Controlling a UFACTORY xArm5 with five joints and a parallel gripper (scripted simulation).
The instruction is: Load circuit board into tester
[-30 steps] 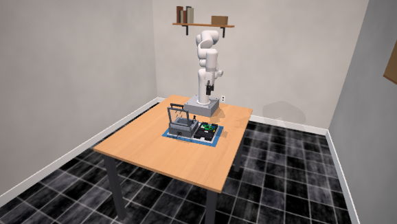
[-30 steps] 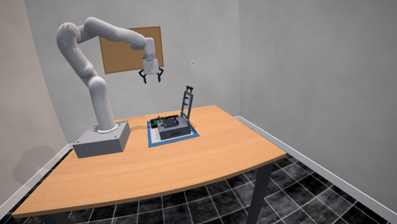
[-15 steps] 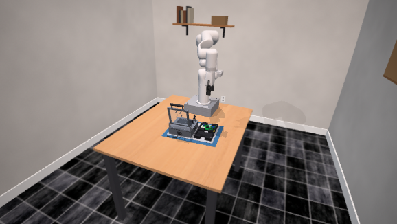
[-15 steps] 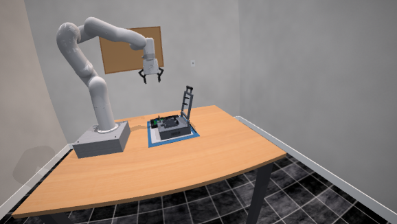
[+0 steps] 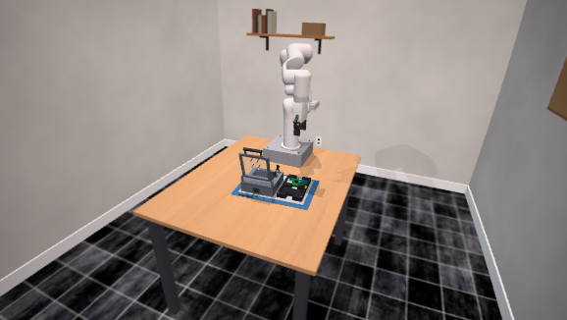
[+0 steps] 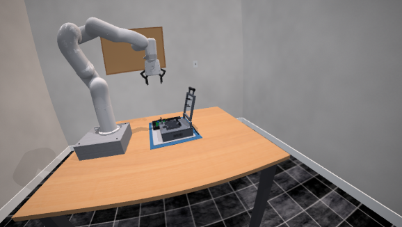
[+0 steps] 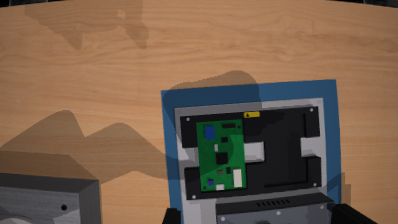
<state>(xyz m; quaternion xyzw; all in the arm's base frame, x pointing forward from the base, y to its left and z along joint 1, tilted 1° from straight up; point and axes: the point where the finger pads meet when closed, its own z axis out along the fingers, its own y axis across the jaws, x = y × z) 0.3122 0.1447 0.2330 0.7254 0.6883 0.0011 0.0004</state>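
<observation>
The green circuit board is 300 mm below my hand. The rest, counted from my hand: clear-windowed lid (190 mm ahead, 160 mm to the right, 130 mm below); then tester (100 mm ahead, 130 mm to the right, 200 mm below).
</observation>
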